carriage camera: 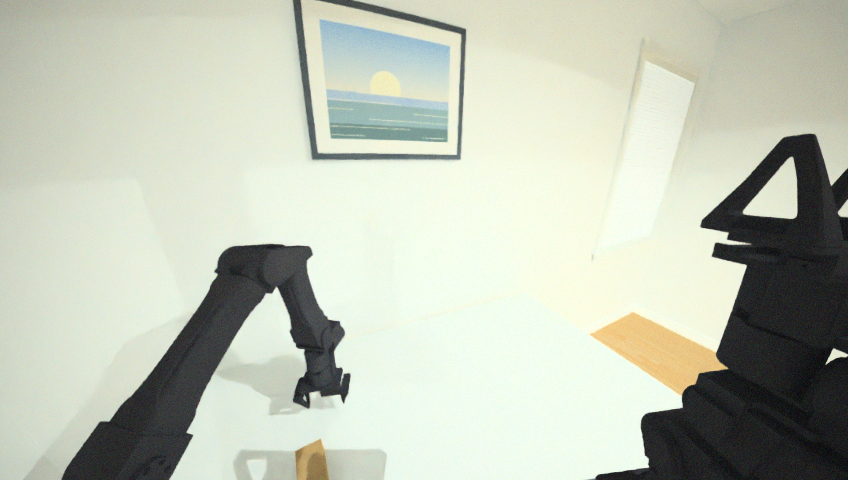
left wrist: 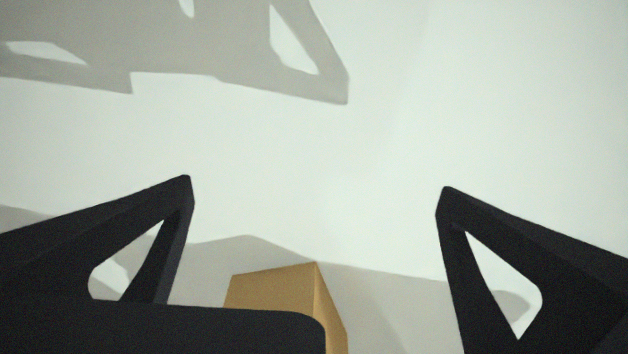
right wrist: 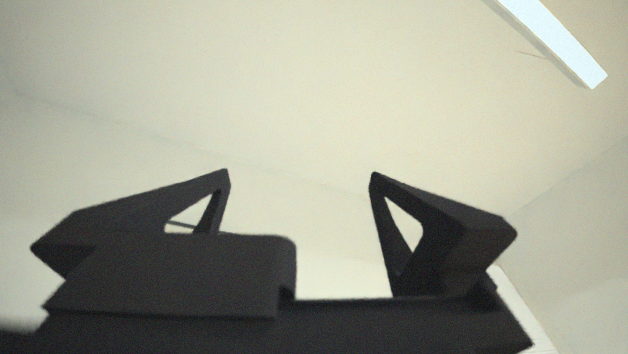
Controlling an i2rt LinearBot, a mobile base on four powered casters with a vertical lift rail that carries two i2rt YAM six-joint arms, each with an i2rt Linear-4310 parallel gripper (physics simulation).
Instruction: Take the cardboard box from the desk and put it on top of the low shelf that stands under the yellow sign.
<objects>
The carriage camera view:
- my left gripper: 326,404
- framed sunset picture: 376,87
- white desk: 510,382
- window with white blind: 665,86
</objects>
